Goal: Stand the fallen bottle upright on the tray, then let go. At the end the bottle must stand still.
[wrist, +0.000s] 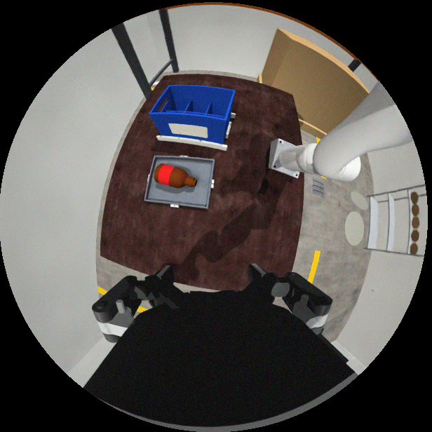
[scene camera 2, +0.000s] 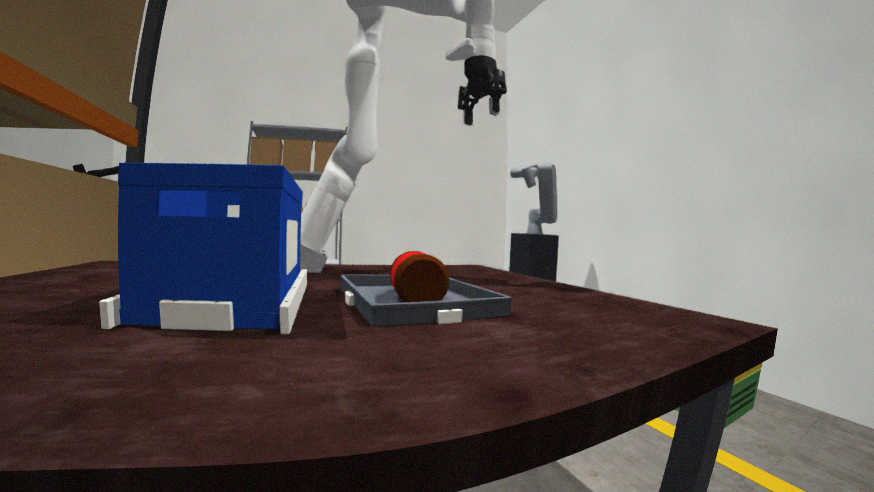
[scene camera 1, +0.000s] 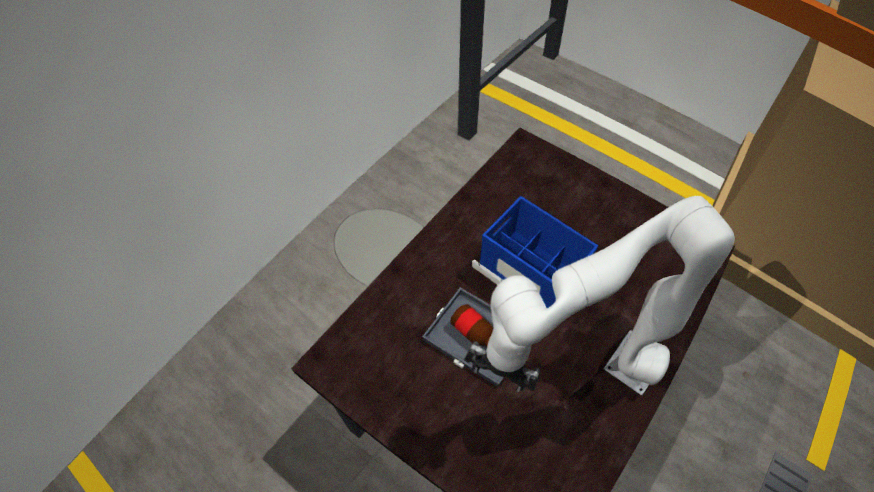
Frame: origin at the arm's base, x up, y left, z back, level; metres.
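Seen in the pictures: gripper, fingertip midpoint: point(scene camera 2: 480, 119) point(scene camera 1: 498, 378); arm's base at its link origin: point(scene camera 2: 305, 244).
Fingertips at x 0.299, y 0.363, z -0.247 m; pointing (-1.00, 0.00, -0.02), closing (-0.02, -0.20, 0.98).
Offsets run from my fingertips to a thing's top centre. "pt": to the spot under its first point.
The brown bottle with a red label {dx -0.285, dy -0.193, dz -0.167 m} point(scene camera 1: 469, 321) point(scene camera 2: 422, 278) point(wrist: 170, 175) lies on its side in the grey tray {dx -0.339, dy -0.192, dz -0.164 m} point(scene camera 1: 440, 333) point(scene camera 2: 397, 314) point(wrist: 195, 197). In the wrist view its neck points right, towards the robot's base; in scene camera 2 its round bottom faces the camera. In scene camera 1 the arm hides its neck. My gripper point(scene camera 1: 502, 368) point(scene camera 2: 481, 117) point(wrist: 210, 273) is open and empty. It hangs high above the table with its fingers pointing down, well clear of the bottle.
A blue crate with compartments {dx -0.189, dy -0.468, dz -0.157 m} point(scene camera 1: 492, 253) point(scene camera 2: 137, 256) point(wrist: 215, 131) stands beside the tray, with white blocks {dx -0.334, dy -0.476, dz -0.300 m} point(scene camera 2: 195, 314) point(wrist: 192, 143) around its foot. The robot's base plate point(wrist: 275, 155) is at the table's right in the wrist view. Small white blocks {pt dx -0.355, dy -0.187, dz -0.298 m} point(scene camera 2: 449, 315) touch the tray's sides.
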